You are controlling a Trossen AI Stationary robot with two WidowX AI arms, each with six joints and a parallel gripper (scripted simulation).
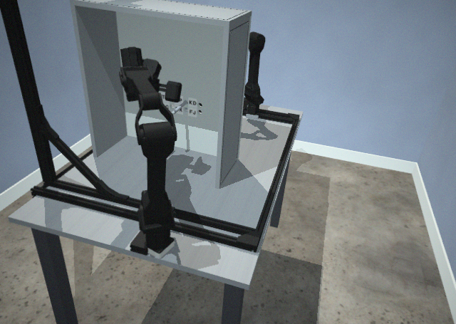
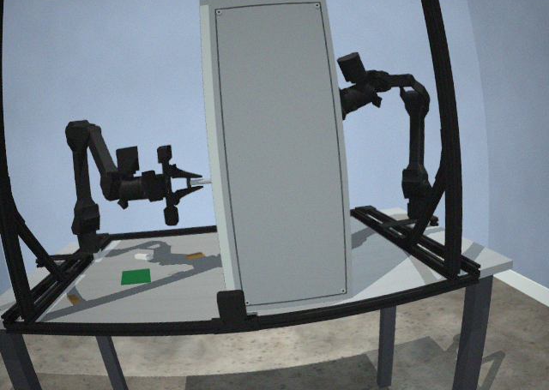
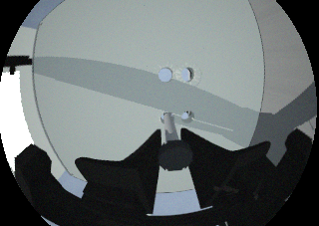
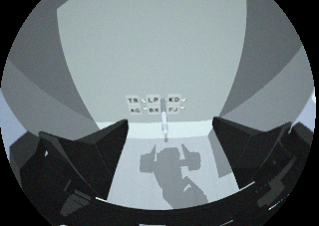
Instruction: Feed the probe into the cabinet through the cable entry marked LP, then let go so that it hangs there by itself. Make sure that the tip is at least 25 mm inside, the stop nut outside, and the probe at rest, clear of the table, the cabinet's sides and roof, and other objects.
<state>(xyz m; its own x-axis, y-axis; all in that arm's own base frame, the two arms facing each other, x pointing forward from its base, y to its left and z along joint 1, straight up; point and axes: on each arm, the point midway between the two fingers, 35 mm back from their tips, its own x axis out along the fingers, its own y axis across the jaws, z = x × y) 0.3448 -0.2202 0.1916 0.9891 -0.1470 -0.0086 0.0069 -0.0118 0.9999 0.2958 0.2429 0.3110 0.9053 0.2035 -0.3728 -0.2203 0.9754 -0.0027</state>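
My left hand is 9 cm to the left of the LP label and 3 cm past it. From my left hand the other things lie so: white block 21 cm below, 18 cm to the left, 13 cm ahead; rod 10 cm to the right; green patch 21 cm below, 17 cm to the left, 4 cm behind.
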